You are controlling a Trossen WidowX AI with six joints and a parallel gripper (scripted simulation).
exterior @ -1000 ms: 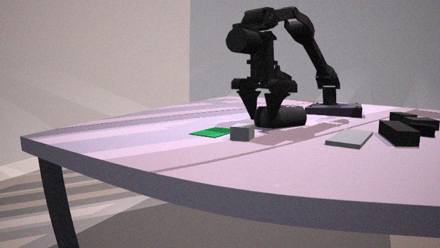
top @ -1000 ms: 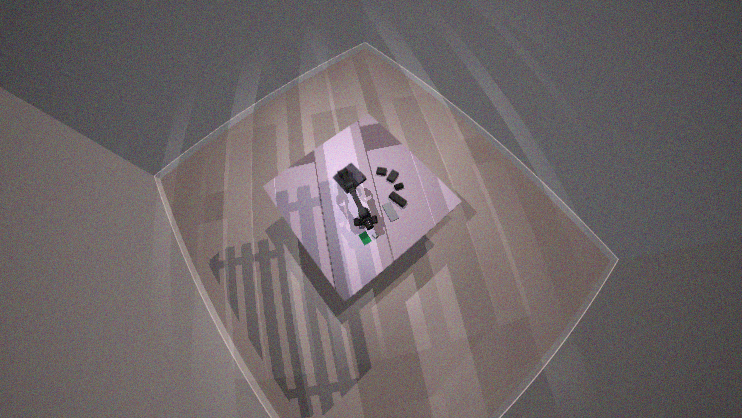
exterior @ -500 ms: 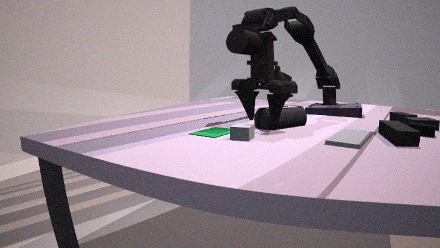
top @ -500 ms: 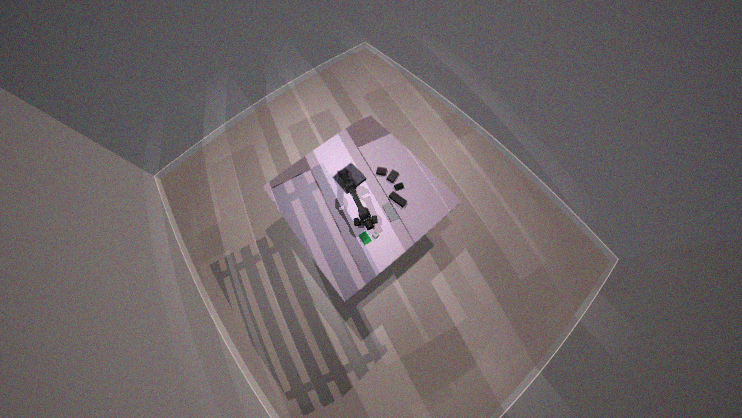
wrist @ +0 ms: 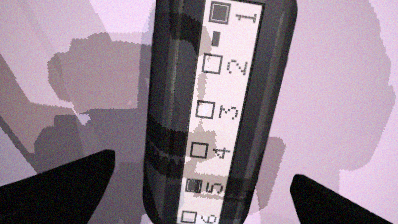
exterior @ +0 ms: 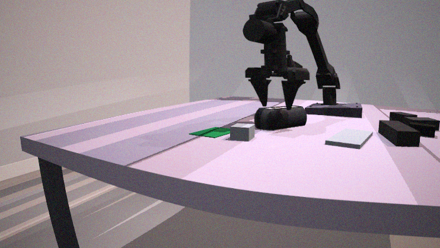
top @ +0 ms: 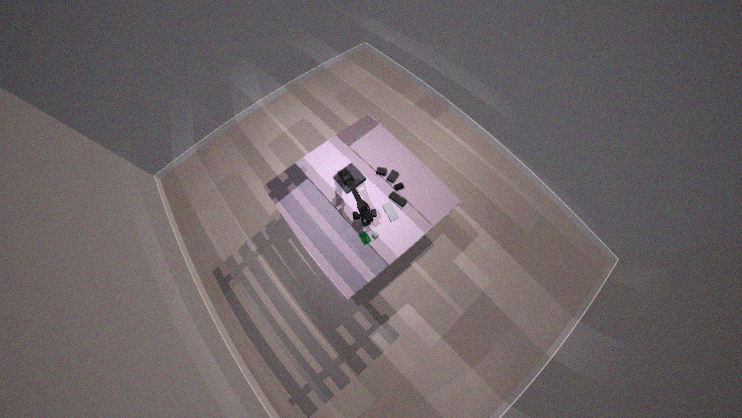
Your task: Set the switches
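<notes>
Right now my gripper tip is 16 cm short of the grey cube and 3 cm above it. The rest, counted from my gripper tip: flat green plate: 14 cm ahead, 9 cm to the right, 5 cm below; light grey slab: 21 cm to the left, 5 cm ahead, 4 cm below.
</notes>
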